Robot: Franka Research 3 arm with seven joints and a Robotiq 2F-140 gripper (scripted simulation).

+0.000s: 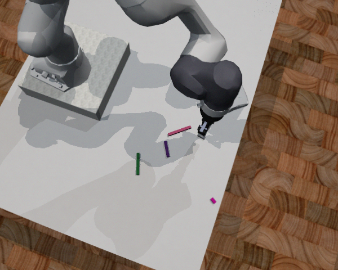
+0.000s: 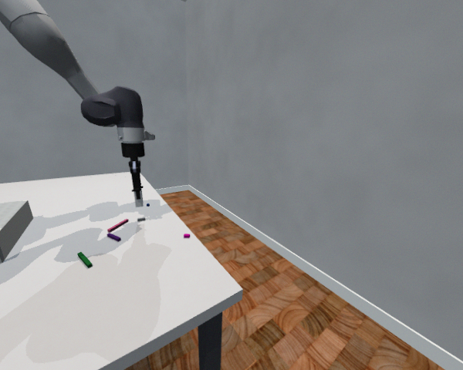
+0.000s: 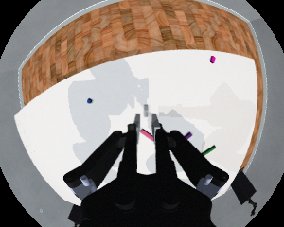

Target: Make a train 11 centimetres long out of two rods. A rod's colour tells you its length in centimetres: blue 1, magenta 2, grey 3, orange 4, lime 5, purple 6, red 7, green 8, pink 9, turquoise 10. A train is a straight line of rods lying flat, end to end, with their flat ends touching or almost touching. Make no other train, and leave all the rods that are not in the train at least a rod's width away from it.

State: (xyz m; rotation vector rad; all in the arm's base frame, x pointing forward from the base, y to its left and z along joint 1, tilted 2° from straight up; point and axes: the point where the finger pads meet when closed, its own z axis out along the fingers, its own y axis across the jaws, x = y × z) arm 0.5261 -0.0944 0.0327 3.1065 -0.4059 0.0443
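My hand is 10 cm above the grey rod. Round my hand: small blue rod (7 cm ahead, 14 cm to the left, 10 cm below); pink rod (8 cm behind, 10 cm below); purple rod (11 cm behind, 8 cm to the right, 10 cm below).
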